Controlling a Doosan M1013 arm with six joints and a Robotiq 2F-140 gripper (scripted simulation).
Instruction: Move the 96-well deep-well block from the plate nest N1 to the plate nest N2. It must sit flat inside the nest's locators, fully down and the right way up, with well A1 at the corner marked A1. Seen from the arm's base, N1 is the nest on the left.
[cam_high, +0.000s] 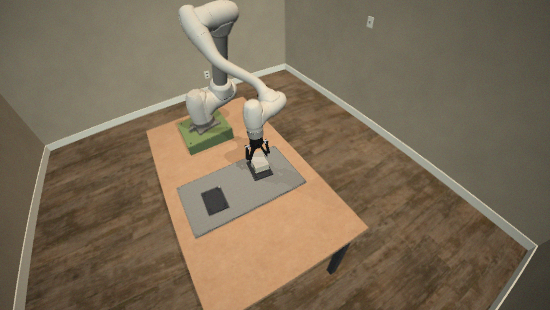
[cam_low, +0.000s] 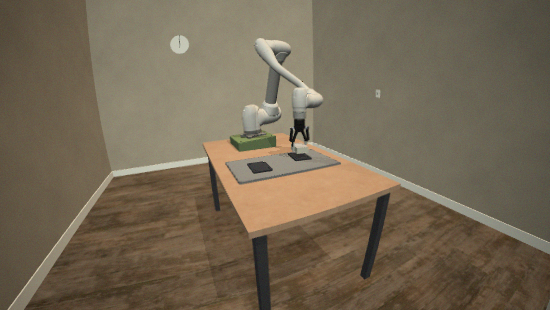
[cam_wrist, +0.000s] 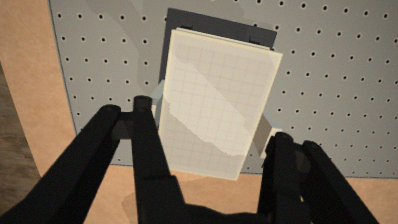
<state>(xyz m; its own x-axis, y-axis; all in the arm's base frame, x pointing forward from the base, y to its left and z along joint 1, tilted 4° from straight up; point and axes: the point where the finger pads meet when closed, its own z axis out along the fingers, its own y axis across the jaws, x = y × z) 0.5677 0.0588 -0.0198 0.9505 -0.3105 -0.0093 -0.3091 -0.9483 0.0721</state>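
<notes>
The white corner label lies 7 cm to the left of my hand, 6 cm below it and 5 cm behind it. The rest, counted from my hand: white 96-well deep-well block: 1 cm below.
</notes>
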